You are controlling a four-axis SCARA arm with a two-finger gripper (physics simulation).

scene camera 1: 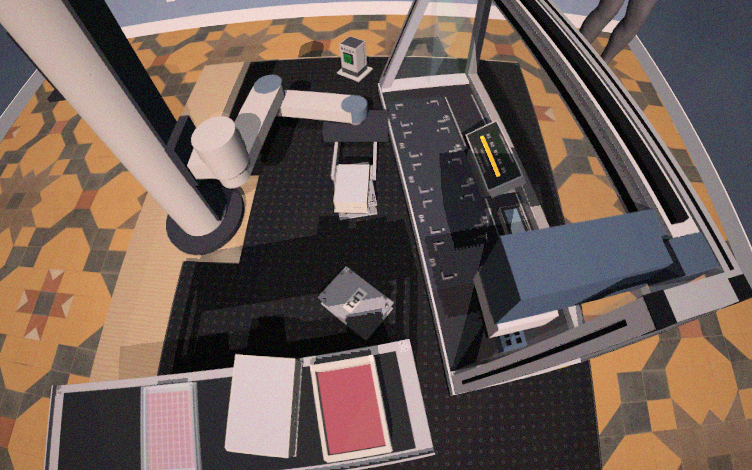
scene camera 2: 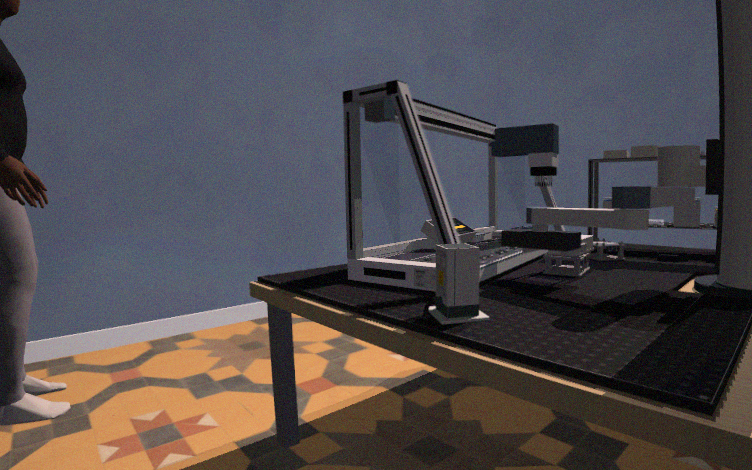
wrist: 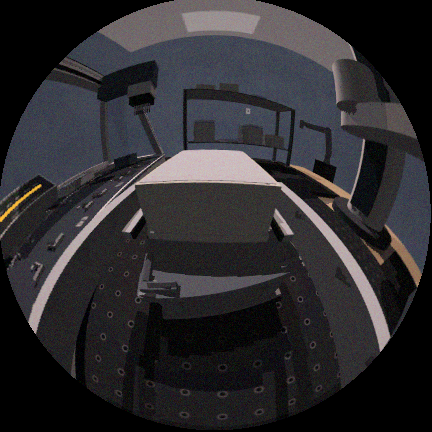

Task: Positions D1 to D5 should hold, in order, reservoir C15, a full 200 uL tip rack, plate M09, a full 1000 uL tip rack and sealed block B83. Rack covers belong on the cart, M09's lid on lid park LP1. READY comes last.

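My gripper (scene camera 1: 353, 176) (wrist: 207, 190) is shut on a white box (scene camera 1: 351, 191) (wrist: 207, 210), with a finger on each long side. Whether it is a bare cover or a covered rack cannot be told. It hangs over a grey stand (scene camera 2: 566, 264) (wrist: 215, 285) beside the deck. The deck (scene camera 1: 407, 221) shows corner brackets and D labels. The LP1 lid park (scene camera 1: 335, 294) lies farther down the mat. In a long tray (scene camera 1: 99, 423) are a pink well plate (scene camera 1: 169, 426), a white block (scene camera 1: 260, 404) and a red-topped block (scene camera 1: 352, 407) in a cream frame.
A blue-grey pipetting head (scene camera 1: 587, 266) (scene camera 2: 526, 139) hangs over the deck's far end. A display (scene camera 1: 495, 157) with an amber bar stands along the deck. A white device (scene camera 1: 352, 55) (scene camera 2: 457, 277) with a green screen stands near the deck's end. A thick column (scene camera 1: 127, 133) rises beside the arm.
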